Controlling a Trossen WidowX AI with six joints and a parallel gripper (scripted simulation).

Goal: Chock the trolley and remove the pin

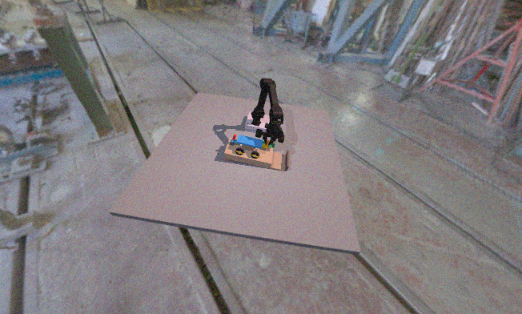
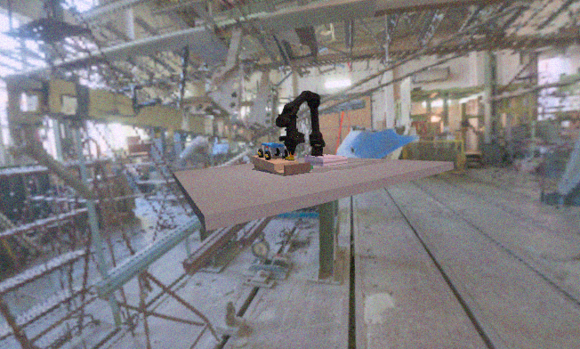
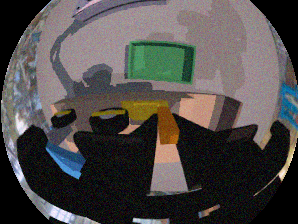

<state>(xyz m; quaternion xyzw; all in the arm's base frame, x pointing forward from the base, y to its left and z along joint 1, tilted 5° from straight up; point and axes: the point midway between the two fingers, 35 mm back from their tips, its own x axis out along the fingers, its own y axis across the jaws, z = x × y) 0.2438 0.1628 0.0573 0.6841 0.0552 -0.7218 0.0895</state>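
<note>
Right now the yellow chock is 2 cm to the right of my gripper tip and 1 cm below it. Round my gripper tip: red-headed stop pin: 21 cm to the right, 8 cm ahead, 4 cm above; raised end stop: 16 cm to the left, 6 cm below, 3 cm ahead; blue trolley: 10 cm to the right, 8 cm ahead, 2 cm above.
</note>
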